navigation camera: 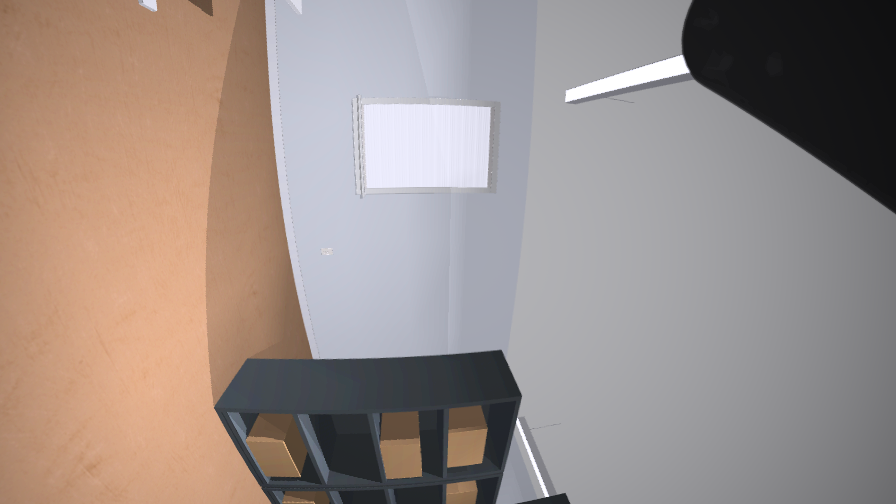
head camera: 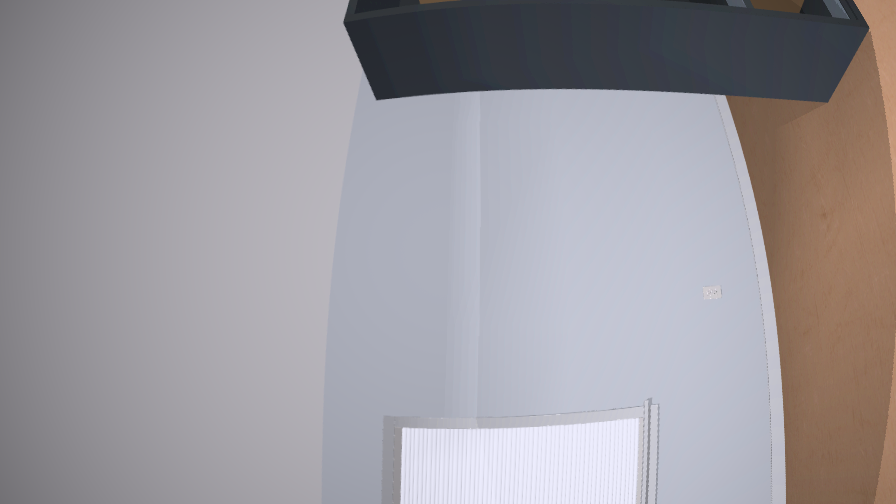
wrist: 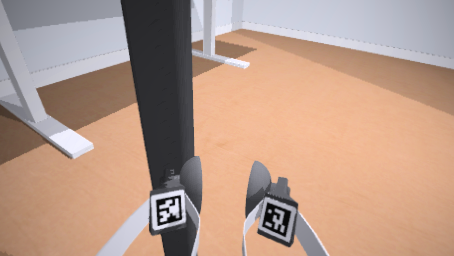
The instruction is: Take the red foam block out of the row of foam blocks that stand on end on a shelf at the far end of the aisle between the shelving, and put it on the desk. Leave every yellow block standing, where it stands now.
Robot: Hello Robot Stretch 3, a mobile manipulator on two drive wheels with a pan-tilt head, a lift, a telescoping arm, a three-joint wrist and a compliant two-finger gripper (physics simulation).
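The red foam block, the yellow blocks and their row do not show in any view. My gripper is open and empty, its two dark fingertips apart above the orange-brown floor in the wrist view. White desk legs with flat feet show at the left and upper middle of the wrist view; the desk top does not show there. Dark shelving shows at the top of the head view and at the bottom of the navigation view, turned on its side in both.
Cardboard boxes sit in some shelving compartments. A window with blinds is in the pale wall. A dark upright post stands behind the left finger. A black shape covers the navigation view's upper right corner.
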